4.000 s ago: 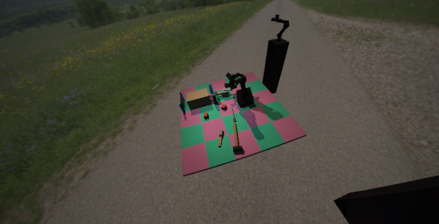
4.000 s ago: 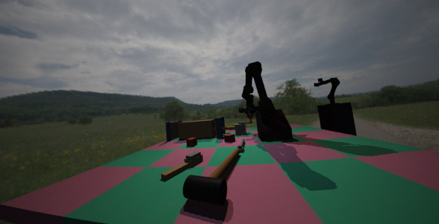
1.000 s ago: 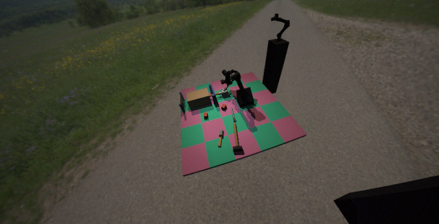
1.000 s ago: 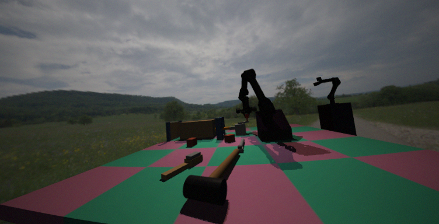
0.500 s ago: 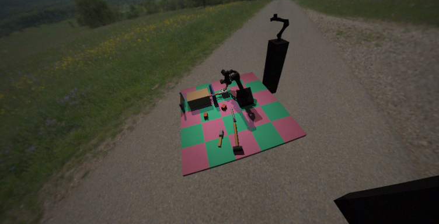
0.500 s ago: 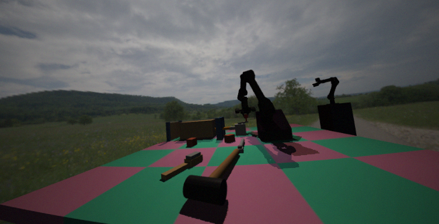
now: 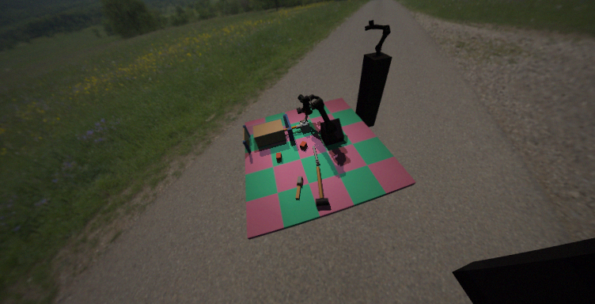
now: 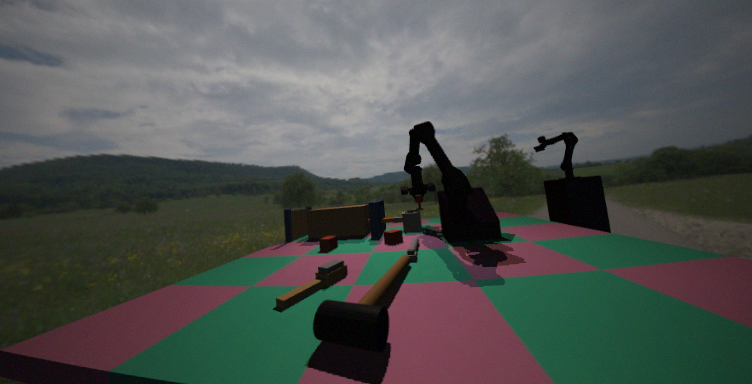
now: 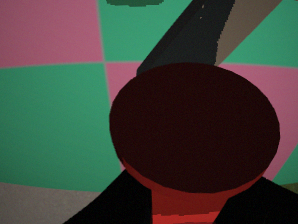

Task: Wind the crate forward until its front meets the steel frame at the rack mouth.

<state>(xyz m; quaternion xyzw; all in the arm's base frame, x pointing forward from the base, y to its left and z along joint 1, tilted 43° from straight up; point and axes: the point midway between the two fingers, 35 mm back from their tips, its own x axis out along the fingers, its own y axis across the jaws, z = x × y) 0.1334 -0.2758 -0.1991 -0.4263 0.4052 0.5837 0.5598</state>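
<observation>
Now: the winch handle 2 cm ahead of my gripper tip, 5 cm to the left of it and 3 cm below it. The rest, counted from my gripper tip: grey winch 4 cm ahead, 10 cm to the left, 10 cm below; red knob 2 cm to the left; frame 21 cm ahead, 11 cm to the left, 2 cm below.
</observation>
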